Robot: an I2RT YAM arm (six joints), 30 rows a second.
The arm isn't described. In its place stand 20 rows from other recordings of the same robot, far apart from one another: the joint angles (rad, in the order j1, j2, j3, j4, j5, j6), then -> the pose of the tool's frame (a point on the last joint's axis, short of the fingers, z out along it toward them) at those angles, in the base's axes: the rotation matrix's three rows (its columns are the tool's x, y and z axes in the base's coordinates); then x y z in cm.
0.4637 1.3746 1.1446 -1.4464 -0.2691 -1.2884 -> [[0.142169, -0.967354, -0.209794], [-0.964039, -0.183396, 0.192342], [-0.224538, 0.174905, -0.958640]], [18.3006, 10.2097, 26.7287]
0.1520 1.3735 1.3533 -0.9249 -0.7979 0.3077 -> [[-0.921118, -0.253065, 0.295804], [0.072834, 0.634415, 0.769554], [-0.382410, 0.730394, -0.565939]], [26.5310, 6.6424, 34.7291]
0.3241 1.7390 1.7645 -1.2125 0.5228 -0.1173 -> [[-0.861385, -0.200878, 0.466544], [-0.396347, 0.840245, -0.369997], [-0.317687, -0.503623, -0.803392]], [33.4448, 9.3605, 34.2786]
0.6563 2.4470 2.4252 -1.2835 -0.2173 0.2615 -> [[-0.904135, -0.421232, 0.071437], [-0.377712, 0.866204, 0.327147], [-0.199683, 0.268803, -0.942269]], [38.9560, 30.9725, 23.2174]
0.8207 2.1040 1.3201 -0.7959 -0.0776 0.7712 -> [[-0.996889, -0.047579, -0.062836], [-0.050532, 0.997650, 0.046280], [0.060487, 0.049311, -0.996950]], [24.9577, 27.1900, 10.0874]
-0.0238 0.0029 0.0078 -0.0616 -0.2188 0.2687 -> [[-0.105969, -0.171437, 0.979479], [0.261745, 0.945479, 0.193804], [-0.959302, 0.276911, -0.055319]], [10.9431, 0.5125, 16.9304]
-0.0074 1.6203 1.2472 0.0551 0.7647 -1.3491 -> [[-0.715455, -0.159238, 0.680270], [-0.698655, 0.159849, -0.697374], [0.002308, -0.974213, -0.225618]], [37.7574, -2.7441, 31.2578]
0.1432 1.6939 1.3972 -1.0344 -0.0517 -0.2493 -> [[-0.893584, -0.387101, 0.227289], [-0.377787, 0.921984, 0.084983], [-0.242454, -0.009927, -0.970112]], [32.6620, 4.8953, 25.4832]
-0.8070 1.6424 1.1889 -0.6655 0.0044 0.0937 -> [[-0.551843, 0.778585, 0.298789], [0.711485, 0.626454, -0.318347], [-0.435038, 0.036907, -0.899656]], [23.0391, -24.0792, 22.4820]
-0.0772 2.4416 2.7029 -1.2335 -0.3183 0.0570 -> [[-0.828172, -0.055479, 0.557721], [0.118331, 0.955350, 0.270746], [-0.547840, 0.290220, -0.784630]], [50.3211, -2.7751, 31.5762]
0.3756 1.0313 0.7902 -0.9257 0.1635 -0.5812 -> [[-0.548911, -0.722395, 0.420525], [-0.798745, 0.601600, -0.009149], [-0.246379, -0.340914, -0.907235]], [16.9129, 6.0462, 23.9431]
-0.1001 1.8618 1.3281 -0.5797 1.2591 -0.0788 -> [[-0.925279, 0.377211, 0.039636], [0.068669, 0.269375, -0.960584], [-0.373020, -0.886086, -0.275149]], [36.9435, -7.1159, 21.7233]
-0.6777 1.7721 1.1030 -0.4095 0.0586 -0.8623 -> [[-0.938394, -0.100007, 0.330781], [-0.217790, 0.914333, -0.341414], [-0.268300, -0.392421, -0.879784]], [27.4418, -22.3545, 17.0729]
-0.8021 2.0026 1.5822 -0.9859 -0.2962 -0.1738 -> [[-0.788625, 0.525833, 0.318699], [0.577507, 0.811372, 0.090336], [-0.211082, 0.255292, -0.943541]], [28.3001, -27.7668, 20.1463]
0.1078 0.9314 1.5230 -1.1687 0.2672 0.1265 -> [[-0.523433, 0.183719, 0.832025], [0.065751, 0.982276, -0.175532], [-0.849526, -0.037173, -0.526235]], [12.3455, 0.3906, 45.2678]
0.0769 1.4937 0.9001 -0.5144 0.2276 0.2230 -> [[-0.864411, 0.222270, 0.450988], [0.149487, 0.970030, -0.191559], [-0.480050, -0.098169, -0.871731]], [28.4612, 1.3874, 19.2164]
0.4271 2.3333 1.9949 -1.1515 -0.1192 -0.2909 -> [[-0.748606, -0.662589, 0.023768], [-0.653588, 0.743511, 0.141471], [-0.111409, 0.090372, -0.989657]], [41.8940, 19.5318, 17.0675]
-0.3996 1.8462 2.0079 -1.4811 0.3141 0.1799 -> [[-0.798984, 0.593356, 0.097746], [0.522159, 0.765163, -0.376664], [-0.298287, -0.249909, -0.921179]], [31.8852, -14.6597, 36.1746]
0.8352 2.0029 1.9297 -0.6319 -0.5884 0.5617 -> [[-0.847642, -0.530395, 0.013565], [-0.276313, 0.463123, 0.842122], [-0.452939, 0.710070, -0.539117]], [29.2812, 35.2980, 32.8005]
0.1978 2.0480 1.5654 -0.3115 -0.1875 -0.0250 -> [[-0.691079, -0.338557, 0.638584], [-0.163554, 0.933844, 0.318096], [-0.704031, 0.115386, -0.700732]], [45.2179, 9.7394, 20.9730]
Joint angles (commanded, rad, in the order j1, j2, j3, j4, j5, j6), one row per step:
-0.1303 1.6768 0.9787 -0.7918 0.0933 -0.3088
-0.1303 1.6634 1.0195 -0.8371 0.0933 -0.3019
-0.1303 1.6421 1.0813 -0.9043 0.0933 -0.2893
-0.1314 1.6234 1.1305 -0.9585 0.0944 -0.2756
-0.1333 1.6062 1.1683 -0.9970 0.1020 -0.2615
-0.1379 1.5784 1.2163 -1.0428 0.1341 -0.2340
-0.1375 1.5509 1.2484 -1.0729 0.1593 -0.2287
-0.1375 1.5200 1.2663 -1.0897 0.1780 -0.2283
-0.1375 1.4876 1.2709 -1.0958 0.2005 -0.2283
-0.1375 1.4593 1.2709 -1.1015 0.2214 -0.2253
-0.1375 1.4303 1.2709 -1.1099 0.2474 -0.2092
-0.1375 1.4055 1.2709 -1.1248 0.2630 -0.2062
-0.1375 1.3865 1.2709 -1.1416 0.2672 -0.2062
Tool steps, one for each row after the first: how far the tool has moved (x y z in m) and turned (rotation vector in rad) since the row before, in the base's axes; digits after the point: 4 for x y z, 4 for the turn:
0.0031 -0.0004 0.0129 -0.0007 -0.0095 -0.0068
0.0035 -0.0005 0.0202 -0.0010 -0.0171 -0.0125
0.0013 -0.0005 0.0169 -0.0015 -0.0149 -0.0148
0.0002 -0.0009 0.0140 -0.0081 -0.0170 -0.0168
-0.0014 -0.0023 0.0197 -0.0319 -0.0292 -0.0364
-0.0028 -0.0004 0.0156 -0.0278 -0.0267 -0.0093
-0.0043 -0.0001 0.0129 -0.0224 -0.0293 -0.0043
-0.0054 0.0000 0.0097 -0.0259 -0.0276 -0.0054
-0.0054 0.0000 0.0072 -0.0224 -0.0204 -0.0084
-0.0061 -0.0001 0.0072 -0.0236 -0.0213 -0.0225
-0.0061 0.0003 0.0057 -0.0153 -0.0086 -0.0075
-0.0052 0.0006 0.0040 -0.0043 -0.0016 -0.0013

